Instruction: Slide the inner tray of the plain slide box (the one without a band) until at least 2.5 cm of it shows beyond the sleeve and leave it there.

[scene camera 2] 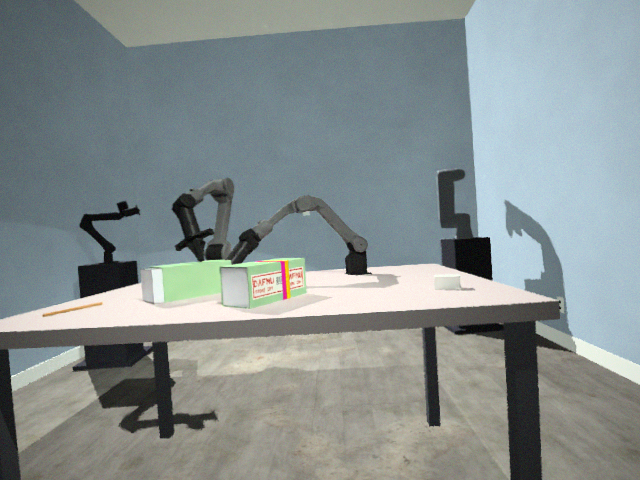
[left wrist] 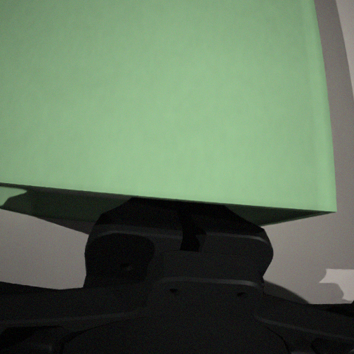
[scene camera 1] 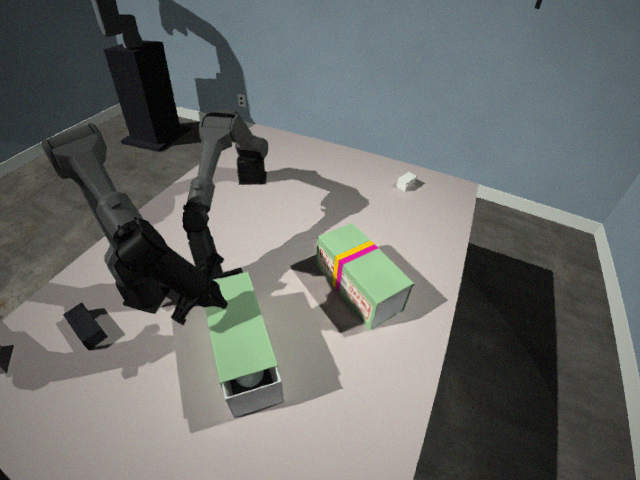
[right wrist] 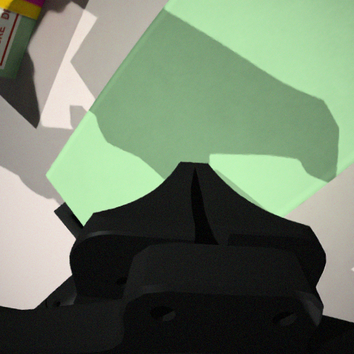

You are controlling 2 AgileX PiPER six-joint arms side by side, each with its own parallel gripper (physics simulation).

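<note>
The plain slide box's green sleeve (scene camera 1: 240, 335) (scene camera 2: 193, 281) (left wrist: 170, 100) (right wrist: 200, 110) lies on the table. Its white inner tray (scene camera 1: 258, 398) (scene camera 2: 150, 285) sticks out of the near end in scene camera 1, with a pale rounded thing (scene camera 1: 250, 379) inside. My left gripper (left wrist: 181, 204) is shut and empty at the sleeve's opposite end; its fingertips reach in under the top edge and are hidden there. My right gripper (scene camera 1: 223, 303) (right wrist: 192, 181) is shut and empty, over the sleeve's top near that same end; I cannot tell whether it touches.
A green box with a yellow and magenta band (scene camera 1: 379, 281) (scene camera 2: 266, 284) stands to the right of the plain box. A small white block (scene camera 1: 406, 181) (scene camera 2: 447, 282) lies farther back in scene camera 1. A dark block (scene camera 1: 85, 326) lies at left. An orange stick (scene camera 2: 72, 309) lies at left in scene camera 2.
</note>
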